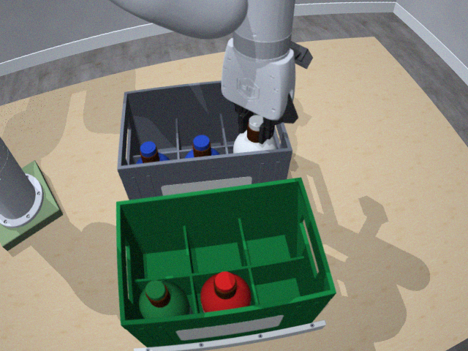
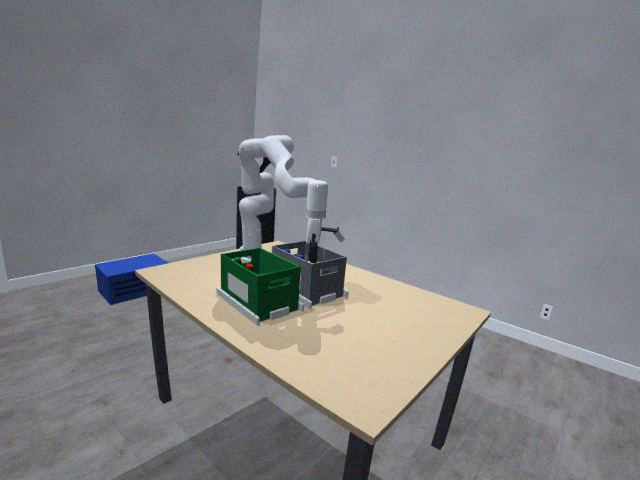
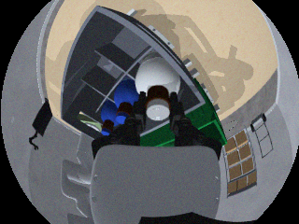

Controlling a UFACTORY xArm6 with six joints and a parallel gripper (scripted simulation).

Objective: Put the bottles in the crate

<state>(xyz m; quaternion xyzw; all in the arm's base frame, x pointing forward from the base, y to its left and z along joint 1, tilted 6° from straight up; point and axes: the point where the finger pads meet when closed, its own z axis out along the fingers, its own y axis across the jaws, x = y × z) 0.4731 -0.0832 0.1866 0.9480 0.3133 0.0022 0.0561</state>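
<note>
My hand is 70 mm above the white-label bottle. From my hand the other things lie so: red-label bottle 120 mm behind, 220 mm to the right, 100 mm below; then green crate 120 mm behind, 180 mm to the right, 110 mm below; then grey crate 80 mm behind, 60 mm to the left, 110 mm below.
</note>
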